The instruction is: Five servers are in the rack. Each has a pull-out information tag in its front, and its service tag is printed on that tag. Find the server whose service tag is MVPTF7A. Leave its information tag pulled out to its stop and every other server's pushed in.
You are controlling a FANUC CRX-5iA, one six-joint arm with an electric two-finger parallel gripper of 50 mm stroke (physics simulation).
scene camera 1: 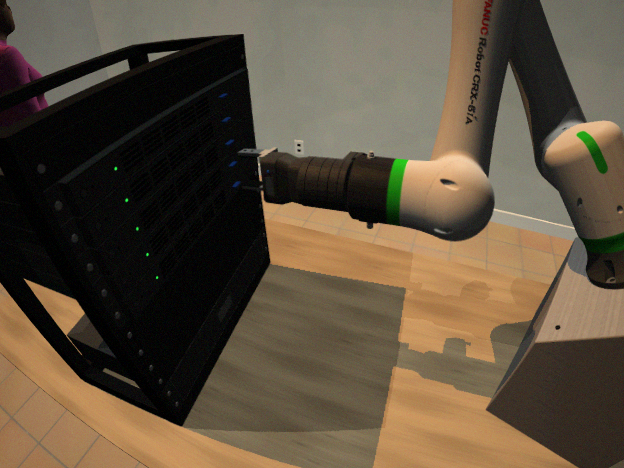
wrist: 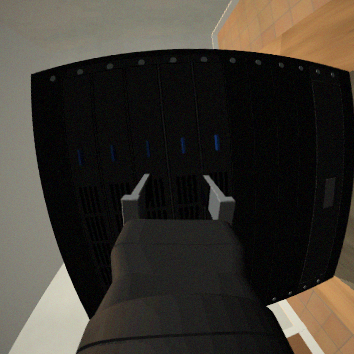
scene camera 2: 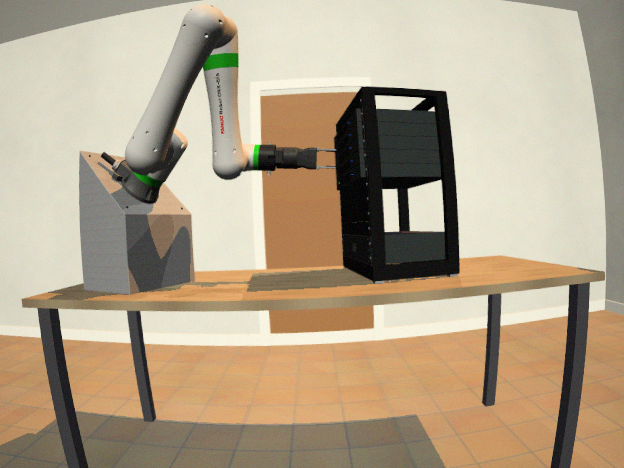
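Pixels of known places: gripper, fingertip midpoint: (scene camera 1: 243,168) (wrist: 175,184) (scene camera 2: 335,158); arm's base, origin of the base link: (scene camera 2: 139,190).
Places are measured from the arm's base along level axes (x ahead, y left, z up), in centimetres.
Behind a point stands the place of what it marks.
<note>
Several black servers (scene camera 1: 176,166) {y -0.4, x 74.1, z 13.0 cm} (scene camera 2: 408,146) {y -29.0, x 86.3, z 8.4 cm} (wrist: 180,100) {y -21.2, x 70.9, z 5.0 cm} are stacked in the black rack (scene camera 1: 176,80) {y -6.6, x 74.7, z 24.2 cm} (scene camera 2: 447,176) {y -33.9, x 97.3, z -1.6 cm} (wrist: 50,125) {y -20.9, x 72.5, z 23.9 cm}. Each front has a blue tag end; these form a row. The top tag (scene camera 1: 223,95) {y -15.3, x 71.2, z 18.8 cm} (wrist: 80,157) {y -15.3, x 71.1, z 18.5 cm}, the fourth tag (scene camera 1: 232,163) {y -15.5, x 71.5, z 5.5 cm} (wrist: 183,145) {y -15.3, x 71.0, z 5.3 cm} and the bottom tag (scene camera 1: 236,184) {y -15.3, x 71.3, z 1.0 cm} (wrist: 216,142) {y -15.3, x 71.0, z 1.0 cm} all look pushed in. No service tag print is legible. My gripper (scene camera 1: 241,169) {y -10.8, x 67.8, z 7.0 cm} (scene camera 2: 335,158) {y -10.8, x 67.8, z 7.0 cm} (wrist: 175,184) {y -10.8, x 67.8, z 7.0 cm} is open and empty, close at the rack front. In the wrist view the fourth tag lies between the lines of the two fingers, beyond their tips.
The rack stands on the wooden table (scene camera 1: 322,246) {y -38.9, x 57.9, z -33.4 cm} (scene camera 2: 302,303) {y -42.6, x 46.5, z -34.6 cm}. The arm's pedestal (scene camera 1: 569,387) {y 15.0, x 11.2, z -14.1 cm} (scene camera 2: 105,226) {y -12.4, x -9.9, z -12.2 cm} stands opposite the rack front. Green lights (scene camera 1: 137,228) {y 10.3, x 75.8, z 9.7 cm} mark the servers' other side. A person in pink (scene camera 1: 20,75) is behind the rack.
</note>
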